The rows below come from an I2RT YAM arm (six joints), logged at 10 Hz.
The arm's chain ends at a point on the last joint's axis. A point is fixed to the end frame.
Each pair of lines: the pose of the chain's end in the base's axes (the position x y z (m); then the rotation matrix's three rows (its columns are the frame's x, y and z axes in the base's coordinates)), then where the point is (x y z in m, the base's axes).
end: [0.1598, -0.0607, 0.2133], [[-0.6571, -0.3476, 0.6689], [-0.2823, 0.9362, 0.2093], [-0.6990, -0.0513, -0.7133]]
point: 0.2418 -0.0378 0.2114
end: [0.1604, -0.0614, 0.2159], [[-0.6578, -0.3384, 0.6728], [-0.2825, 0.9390, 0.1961], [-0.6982, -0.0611, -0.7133]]
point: 0.2426 -0.0393 0.2140
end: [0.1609, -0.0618, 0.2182], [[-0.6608, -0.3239, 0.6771], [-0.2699, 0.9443, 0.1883], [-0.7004, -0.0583, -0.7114]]
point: 0.2435 -0.0410 0.2165
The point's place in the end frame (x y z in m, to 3 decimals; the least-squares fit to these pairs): -0.059 -0.007 0.061
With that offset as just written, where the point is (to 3 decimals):
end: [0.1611, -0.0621, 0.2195], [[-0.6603, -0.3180, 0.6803], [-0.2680, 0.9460, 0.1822], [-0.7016, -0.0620, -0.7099]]
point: 0.244 -0.042 0.218
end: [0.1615, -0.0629, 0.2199], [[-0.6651, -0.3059, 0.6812], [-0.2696, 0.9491, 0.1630], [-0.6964, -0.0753, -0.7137]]
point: 0.244 -0.044 0.218
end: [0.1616, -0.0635, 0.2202], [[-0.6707, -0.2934, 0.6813], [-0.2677, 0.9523, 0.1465], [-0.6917, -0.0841, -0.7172]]
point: 0.245 -0.045 0.218
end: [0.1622, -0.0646, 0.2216], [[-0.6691, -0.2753, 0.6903], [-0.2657, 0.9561, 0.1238], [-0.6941, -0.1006, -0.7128]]
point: 0.246 -0.048 0.220
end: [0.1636, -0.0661, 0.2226], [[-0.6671, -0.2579, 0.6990], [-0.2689, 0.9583, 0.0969], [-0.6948, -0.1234, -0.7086]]
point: 0.247 -0.051 0.221
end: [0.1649, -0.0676, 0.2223], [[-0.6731, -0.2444, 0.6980], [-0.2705, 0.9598, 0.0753], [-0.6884, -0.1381, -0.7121]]
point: 0.249 -0.054 0.220
